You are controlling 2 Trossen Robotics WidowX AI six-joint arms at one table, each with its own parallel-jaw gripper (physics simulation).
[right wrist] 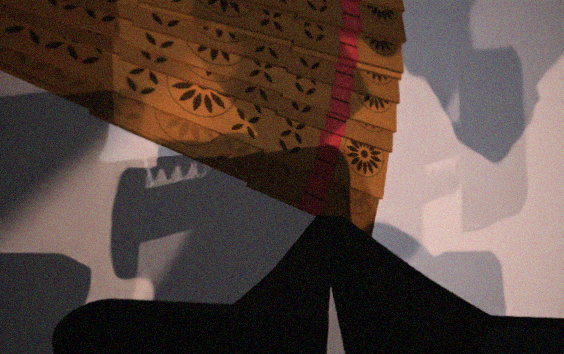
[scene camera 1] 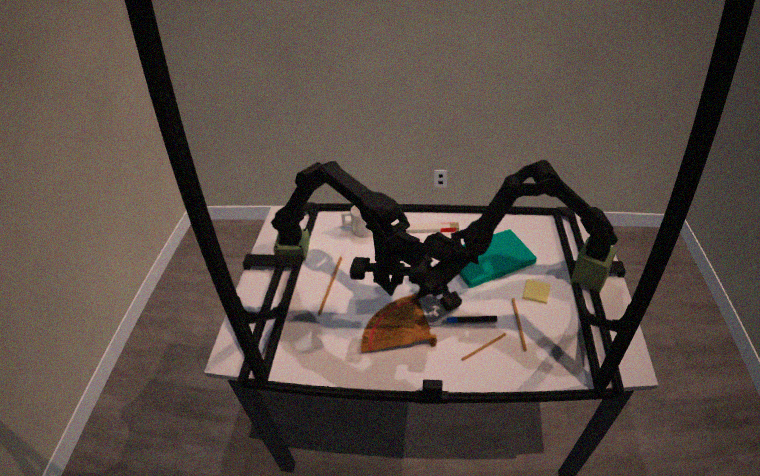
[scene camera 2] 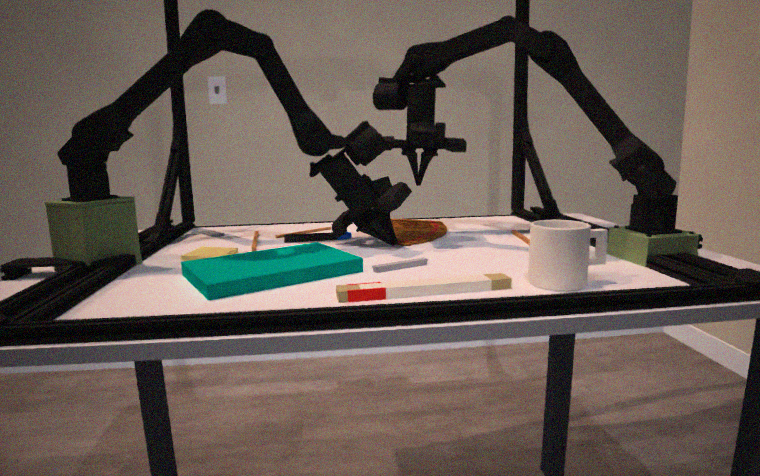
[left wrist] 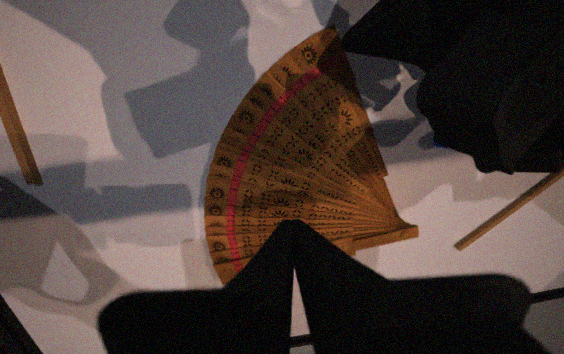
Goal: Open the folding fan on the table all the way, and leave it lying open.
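Where they show: left gripper, fingertip midpoint: (scene camera 1: 391, 294) (scene camera 2: 418, 185) (left wrist: 291, 228); right gripper, fingertip midpoint: (right wrist: 328, 228) (scene camera 1: 418, 297) (scene camera 2: 395, 244) (left wrist: 344, 42); left arm's base at its link origin: (scene camera 1: 290, 238) (scene camera 2: 652, 230); right arm's base at its link origin: (scene camera 1: 597, 251) (scene camera 2: 90, 199).
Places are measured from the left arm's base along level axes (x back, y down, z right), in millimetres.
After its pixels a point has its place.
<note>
The brown wooden folding fan (scene camera 1: 398, 330) {x -346, y 32, z 351 mm} (scene camera 2: 430, 230) {x -303, y 39, z 308 mm} (left wrist: 300, 150) {x -353, y 40, z 296 mm} (right wrist: 225, 75) {x -387, y 43, z 275 mm} with a red ribbon lies on the table, spread to roughly a quarter circle. Its pivot end points right in scene camera 1. My left gripper (scene camera 1: 391, 291) {x -331, y -61, z 305 mm} (scene camera 2: 418, 183) {x -331, y -61, z 305 mm} (left wrist: 291, 228) {x -331, y -61, z 305 mm} is shut and empty, pointing down above the table; in the left wrist view its tips hide part of the fan's lower side. My right gripper (scene camera 2: 395, 243) {x -401, y 45, z 220 mm} (right wrist: 328, 228) {x -401, y 45, z 220 mm} is shut and empty, low beside the fan's upper edge near the outer rim. Whether its tips touch the fan cannot be told.
A teal box (scene camera 1: 499, 259) {x -654, y 27, z 91 mm} (scene camera 2: 272, 269) {x -629, y 27, z 5 mm}, a yellow pad (scene camera 1: 536, 291) {x -750, y 39, z 221 mm}, a dark marker (scene camera 1: 476, 319) {x -559, y 35, z 319 mm} and thin sticks (scene camera 1: 329, 285) {x -141, y 41, z 171 mm} (scene camera 1: 518, 325) {x -675, y 42, z 343 mm} (scene camera 1: 483, 346) {x -570, y 43, z 407 mm} lie around. A white mug (scene camera 1: 358, 221) {x -217, y -18, z -56 mm} (scene camera 2: 559, 255) {x -251, y -2, z -128 mm} and a long red-and-cream bar (scene camera 2: 431, 287) {x -419, y 38, z -102 mm} stand and lie at the robot's side. The two wrists are close together.
</note>
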